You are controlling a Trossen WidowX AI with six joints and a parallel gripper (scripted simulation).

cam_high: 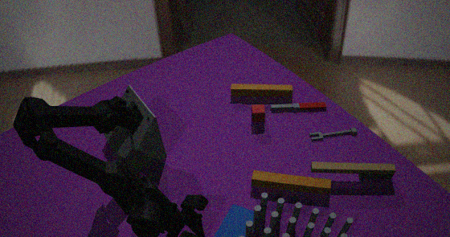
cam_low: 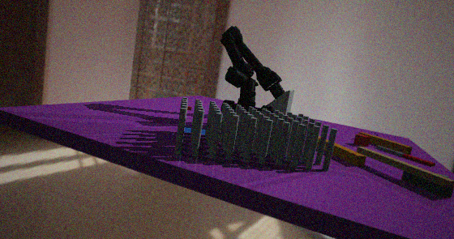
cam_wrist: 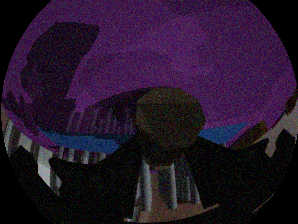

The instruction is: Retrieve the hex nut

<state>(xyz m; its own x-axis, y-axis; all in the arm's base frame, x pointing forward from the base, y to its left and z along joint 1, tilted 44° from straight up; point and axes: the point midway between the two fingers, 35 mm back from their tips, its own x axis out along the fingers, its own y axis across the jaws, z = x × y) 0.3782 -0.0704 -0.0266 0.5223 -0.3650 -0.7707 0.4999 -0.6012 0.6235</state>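
Now: the blue taped strip 7 cm ahead of my gripper tip, 1 cm to the right of it and 1 cm below it. The rest, counted from my gripper tip: red block (40 cm to the left, 29 cm behind, 1 cm above); then small red thing (35 cm to the right, 20 cm behind); then thin rod (9 cm ahead, 5 cm to the left).
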